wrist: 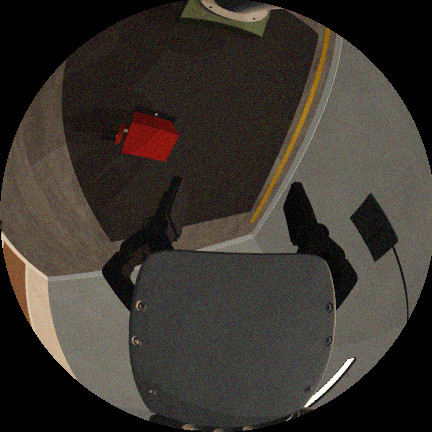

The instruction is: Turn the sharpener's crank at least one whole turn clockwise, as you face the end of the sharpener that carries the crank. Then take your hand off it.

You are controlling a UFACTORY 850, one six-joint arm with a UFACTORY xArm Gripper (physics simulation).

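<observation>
The sharpener (151, 143) is a red box with a dark strip along its far edge, in the upper left part of the wrist view, on the dark table top. Its crank (110, 136) is a small dark piece sticking out past a red collar at the left end. My gripper (237, 190) is open, with its fingers wide apart and nothing between them. The left fingertip is just below the sharpener in the view and apart from it; the right fingertip is farther off to the right. The crank's finer shape is too dark to make out.
The green base block (225, 22) with a pale round flange is at the top edge. A yellow stripe (300, 131) runs along the right side of the dark table top (225, 125). A black panel (374, 227) with a cable is on the grey surface at right.
</observation>
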